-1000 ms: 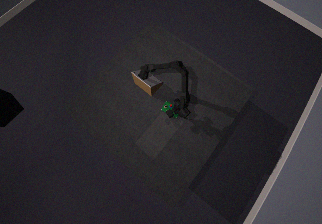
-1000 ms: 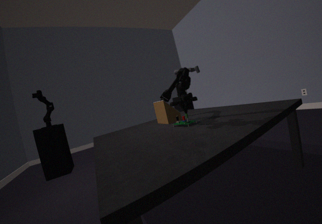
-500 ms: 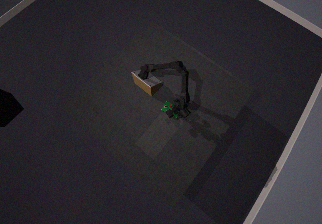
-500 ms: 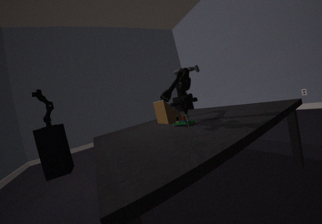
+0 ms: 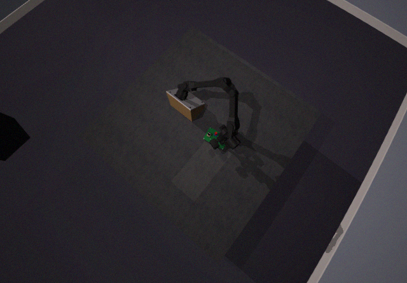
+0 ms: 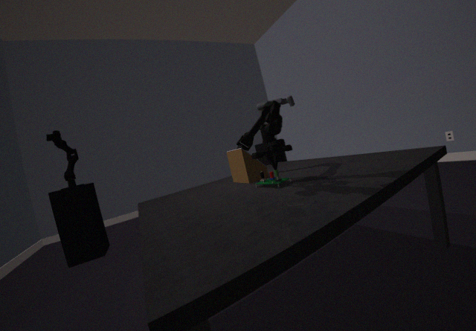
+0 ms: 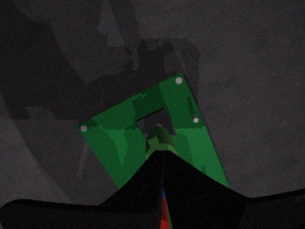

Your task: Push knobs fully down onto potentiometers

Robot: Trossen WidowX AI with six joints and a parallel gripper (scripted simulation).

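The green knob is 1 cm below my gripper tip. Round my gripper tip: potentiometer with knob 3 cm below.
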